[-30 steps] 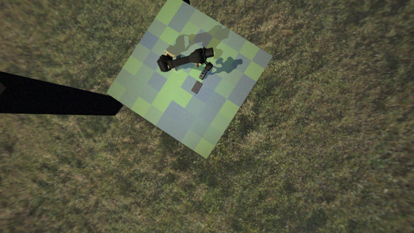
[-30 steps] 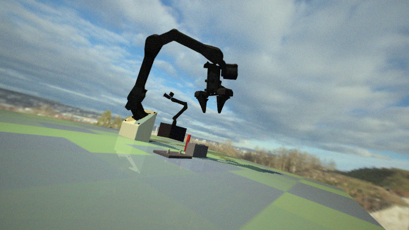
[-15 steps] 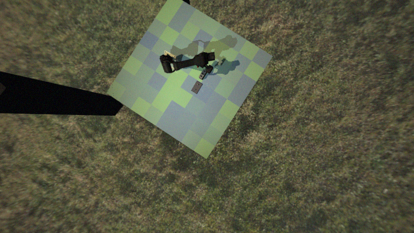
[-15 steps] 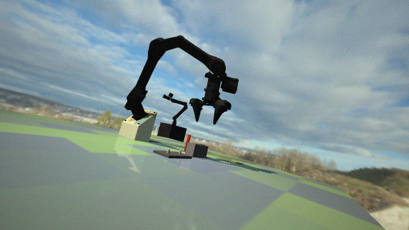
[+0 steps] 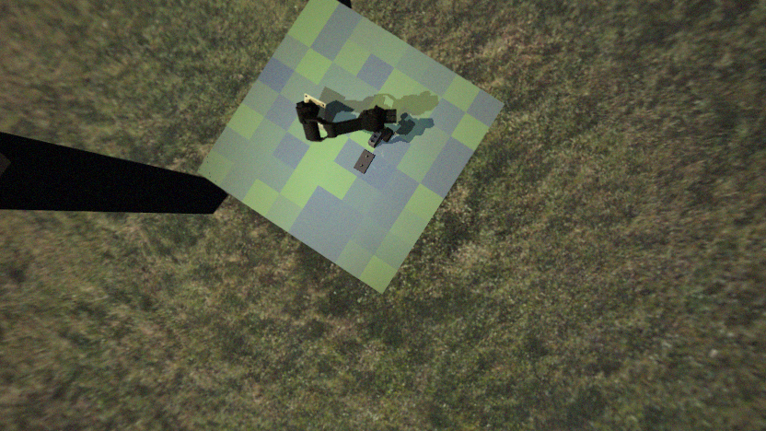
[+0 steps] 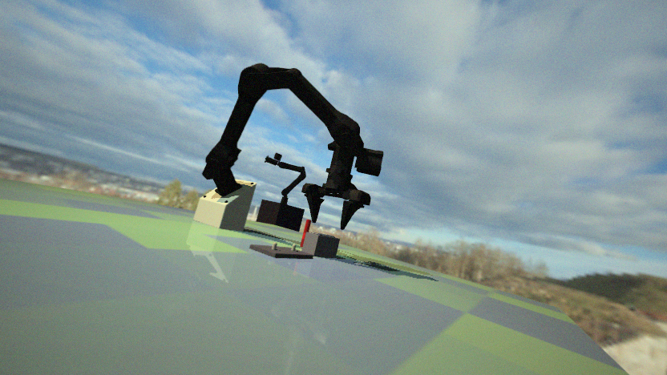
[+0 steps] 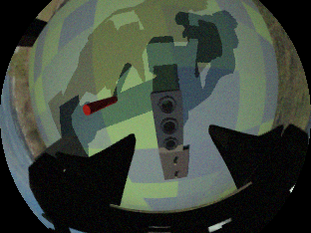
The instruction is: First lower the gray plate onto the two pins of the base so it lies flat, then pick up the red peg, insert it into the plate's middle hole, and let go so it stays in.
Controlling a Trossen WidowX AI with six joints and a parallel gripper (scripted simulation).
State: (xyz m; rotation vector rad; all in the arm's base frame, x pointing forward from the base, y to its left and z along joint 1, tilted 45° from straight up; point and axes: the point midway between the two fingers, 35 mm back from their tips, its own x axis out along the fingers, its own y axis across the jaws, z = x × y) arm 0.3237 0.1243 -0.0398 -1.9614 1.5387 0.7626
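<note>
Right now the gray plate is 40 mm below my gripper tip. Also, from my gripper tip: dark base: 150 mm to the right, 70 mm below, 30 mm ahead; then red peg: 100 mm behind, 40 mm below, 30 mm to the left.
</note>
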